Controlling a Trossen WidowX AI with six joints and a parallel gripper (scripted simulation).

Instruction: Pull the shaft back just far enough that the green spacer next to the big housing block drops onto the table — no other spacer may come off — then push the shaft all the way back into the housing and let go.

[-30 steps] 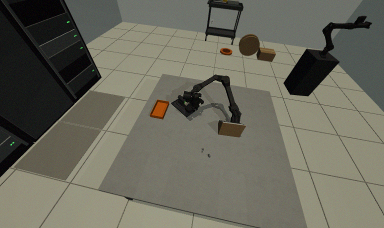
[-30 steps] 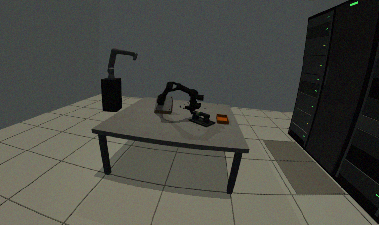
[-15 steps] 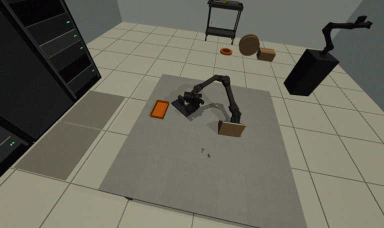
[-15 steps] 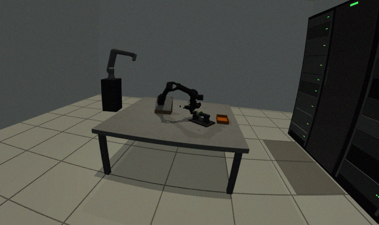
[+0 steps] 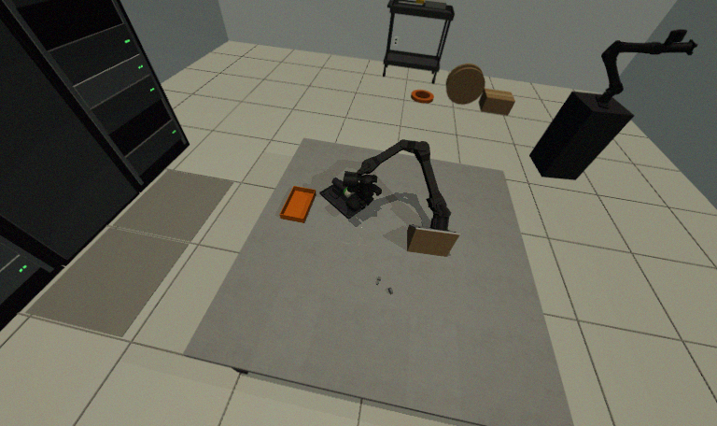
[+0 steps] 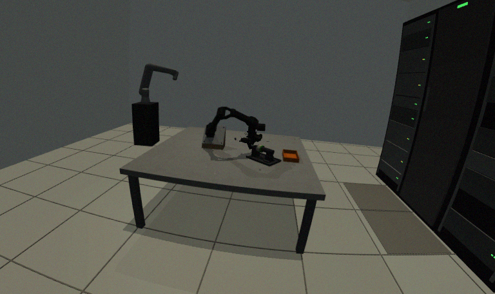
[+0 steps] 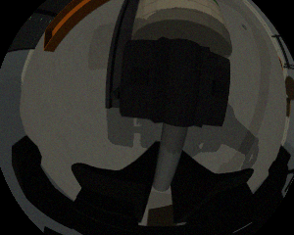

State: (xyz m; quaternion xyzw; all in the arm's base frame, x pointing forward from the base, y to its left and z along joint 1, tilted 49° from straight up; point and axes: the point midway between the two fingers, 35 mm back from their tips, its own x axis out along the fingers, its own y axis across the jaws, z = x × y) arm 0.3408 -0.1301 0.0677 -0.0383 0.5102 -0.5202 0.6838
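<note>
My gripper tip is 60 mm short of the grey shaft, 50 mm to the left of it and 30 mm below it. From my gripper tip the other things lie so: pale spacer: 60 mm ahead, 50 mm to the right, 30 mm above; orange tray: 330 mm ahead, 40 mm below, 20 mm to the right.
</note>
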